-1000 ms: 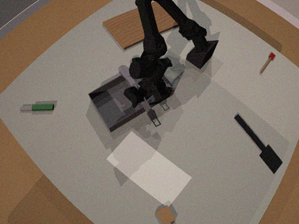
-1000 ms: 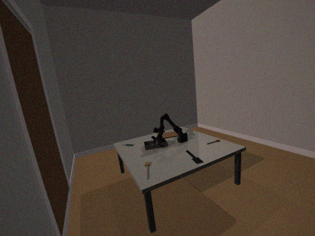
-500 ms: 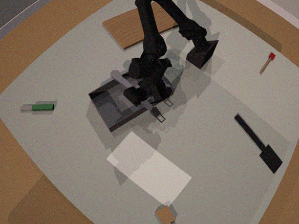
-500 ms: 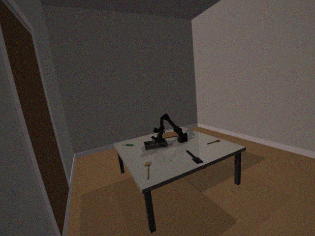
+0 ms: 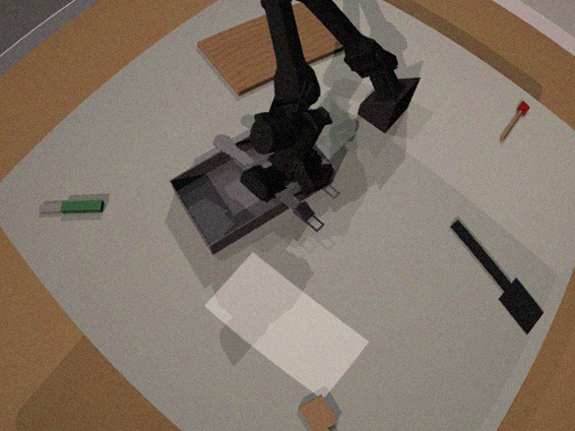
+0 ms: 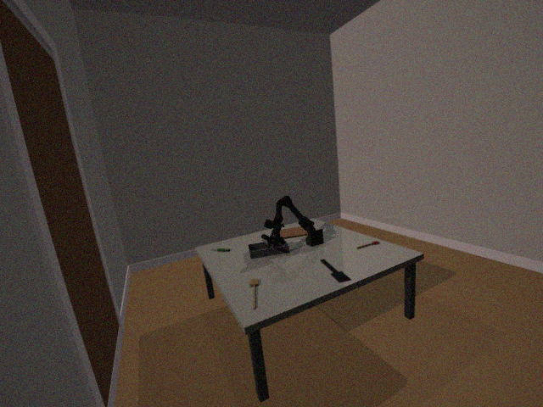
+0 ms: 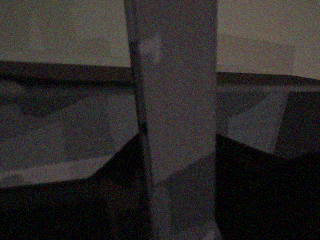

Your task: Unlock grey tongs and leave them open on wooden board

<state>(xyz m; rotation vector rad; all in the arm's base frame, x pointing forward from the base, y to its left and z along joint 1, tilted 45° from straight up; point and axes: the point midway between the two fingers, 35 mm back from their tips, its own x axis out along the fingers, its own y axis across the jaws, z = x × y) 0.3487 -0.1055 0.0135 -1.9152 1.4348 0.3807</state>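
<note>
Now: the roasting tin 2 cm behind my gripper tip, 5 cm to the right of it and 1 cm below it. The rest, counted from my gripper tip: green-handled tool (27 cm ahead, 39 cm to the right, 3 cm below); wooden board (42 cm behind, 28 cm to the right, 3 cm below); yellow tab (1 cm behind, 3 cm to the left, 3 cm above).
</note>
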